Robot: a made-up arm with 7 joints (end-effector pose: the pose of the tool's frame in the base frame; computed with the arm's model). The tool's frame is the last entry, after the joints.
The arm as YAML. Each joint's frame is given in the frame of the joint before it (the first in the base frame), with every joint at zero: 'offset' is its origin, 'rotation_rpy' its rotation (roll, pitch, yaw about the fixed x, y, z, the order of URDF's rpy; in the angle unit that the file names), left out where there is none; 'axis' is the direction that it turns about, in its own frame. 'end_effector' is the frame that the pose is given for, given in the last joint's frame.
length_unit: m
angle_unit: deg
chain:
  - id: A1
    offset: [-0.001, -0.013, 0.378]
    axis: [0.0, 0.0, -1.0]
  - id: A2
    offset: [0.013, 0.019, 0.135]
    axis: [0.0, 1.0, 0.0]
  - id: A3
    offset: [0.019, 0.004, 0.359]
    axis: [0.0, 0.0, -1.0]
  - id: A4
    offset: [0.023, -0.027, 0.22]
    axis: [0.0, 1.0, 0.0]
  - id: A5
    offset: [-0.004, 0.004, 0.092]
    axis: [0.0, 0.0, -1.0]
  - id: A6
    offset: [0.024, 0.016, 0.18]
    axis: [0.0, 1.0, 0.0]
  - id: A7
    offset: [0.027, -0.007, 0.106]
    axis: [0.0, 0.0, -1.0]
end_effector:
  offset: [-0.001, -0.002, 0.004]
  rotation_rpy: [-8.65, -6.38, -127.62]
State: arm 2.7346 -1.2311 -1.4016 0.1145 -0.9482 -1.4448 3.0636
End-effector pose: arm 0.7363 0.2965 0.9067 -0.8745 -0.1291 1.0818
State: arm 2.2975 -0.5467 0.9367 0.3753 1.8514 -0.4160 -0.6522
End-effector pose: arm 0.1657 0.3659 1.3605 -0.1768 -0.2323 -0.2821
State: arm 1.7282 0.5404 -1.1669 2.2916 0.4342 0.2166 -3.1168
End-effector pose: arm 0.1925 -0.3434 0.6708 1.4173 2.0264 0.5488
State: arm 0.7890 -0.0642 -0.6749 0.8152 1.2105 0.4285 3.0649
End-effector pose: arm 0.2997 -0.1257 1.3297 0.1341 0.8509 -0.4286
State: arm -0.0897 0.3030 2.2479 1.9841 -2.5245 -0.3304 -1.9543
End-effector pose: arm -0.0591 -0.2832 1.0083 1.4782 -1.2267 -0.5516
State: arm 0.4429 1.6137 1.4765 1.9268 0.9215 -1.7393 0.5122
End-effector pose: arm 0.3687 -0.4900 0.3909 2.5264 0.4364 0.5799
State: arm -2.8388 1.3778 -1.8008 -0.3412 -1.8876 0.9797 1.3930
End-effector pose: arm -0.7688 0.3605 0.7214 -0.4820 0.5184 2.1889
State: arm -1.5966 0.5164 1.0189 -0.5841 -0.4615 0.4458 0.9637
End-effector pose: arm -0.1452 0.4365 1.3231 -0.2285 -0.6824 -2.1305
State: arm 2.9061 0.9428 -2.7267 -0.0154 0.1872 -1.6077 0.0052
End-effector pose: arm -0.7478 -0.1870 0.9582 -2.4856 1.0847 1.3808
